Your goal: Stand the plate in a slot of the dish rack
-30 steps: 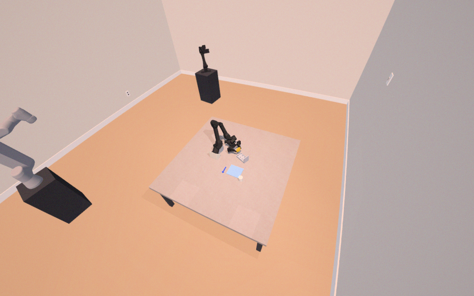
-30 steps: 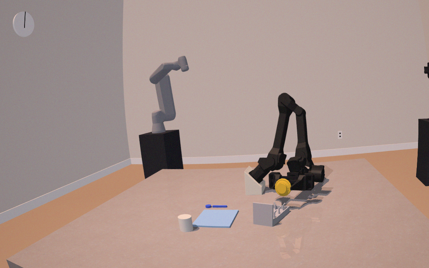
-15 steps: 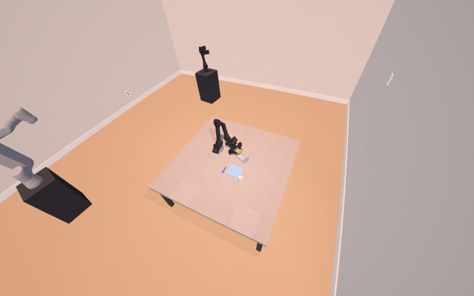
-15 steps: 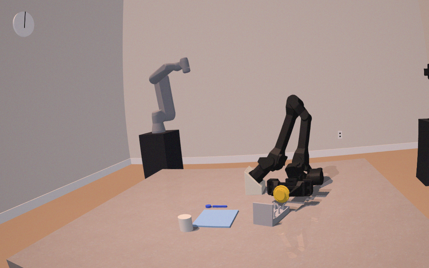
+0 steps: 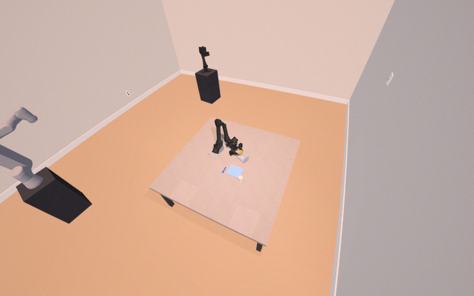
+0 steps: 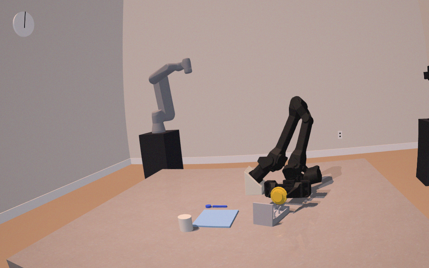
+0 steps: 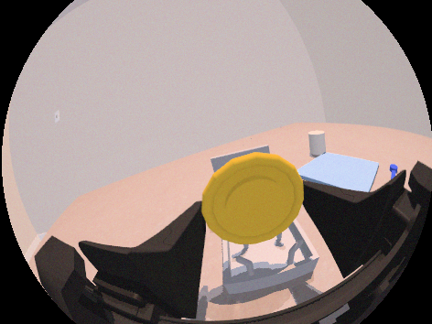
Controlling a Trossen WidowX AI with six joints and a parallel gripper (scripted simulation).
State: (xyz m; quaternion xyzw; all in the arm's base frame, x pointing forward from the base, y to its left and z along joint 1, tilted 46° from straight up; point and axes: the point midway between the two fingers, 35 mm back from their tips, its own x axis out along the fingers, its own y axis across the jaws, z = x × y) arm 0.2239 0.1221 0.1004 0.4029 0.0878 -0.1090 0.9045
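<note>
Right now the grey dish rack is 50 mm below my gripper tip, 30 mm ahead of it and 10 mm to the right of it. Round my gripper tip: blue spoon (260 mm to the right, 70 mm below, 60 mm behind); yellow plate (10 mm behind); white cup (270 mm to the right, 160 mm ahead, 50 mm below).
</note>
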